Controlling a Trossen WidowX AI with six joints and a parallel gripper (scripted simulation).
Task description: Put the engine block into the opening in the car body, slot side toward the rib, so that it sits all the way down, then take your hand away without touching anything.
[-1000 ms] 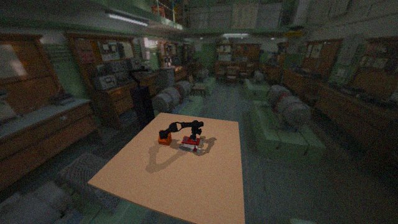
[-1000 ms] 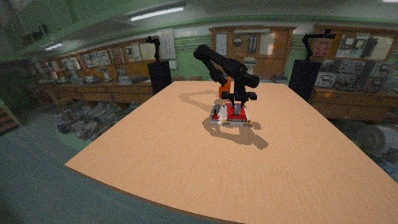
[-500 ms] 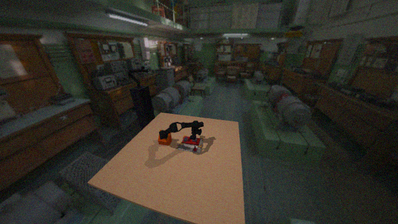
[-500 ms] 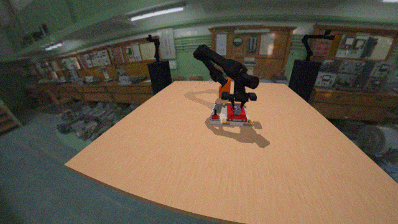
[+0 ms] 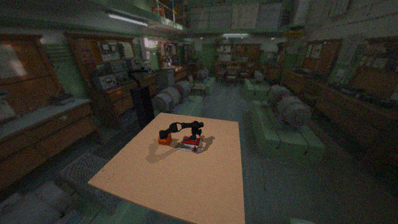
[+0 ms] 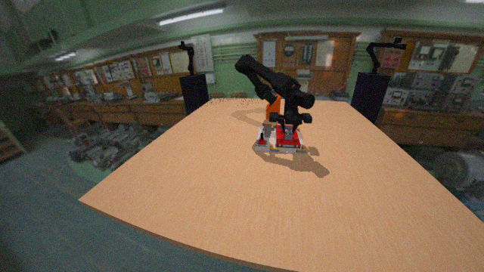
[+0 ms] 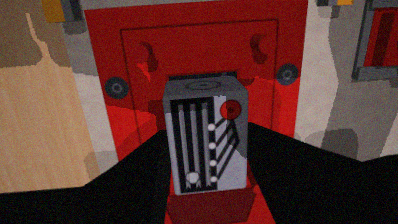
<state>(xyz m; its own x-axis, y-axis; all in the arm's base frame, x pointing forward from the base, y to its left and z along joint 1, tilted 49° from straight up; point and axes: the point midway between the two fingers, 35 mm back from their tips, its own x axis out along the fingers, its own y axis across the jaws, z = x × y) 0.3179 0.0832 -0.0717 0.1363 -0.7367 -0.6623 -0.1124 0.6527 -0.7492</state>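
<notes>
Now: the grey engine block 10 mm below my gripper tip.
</notes>
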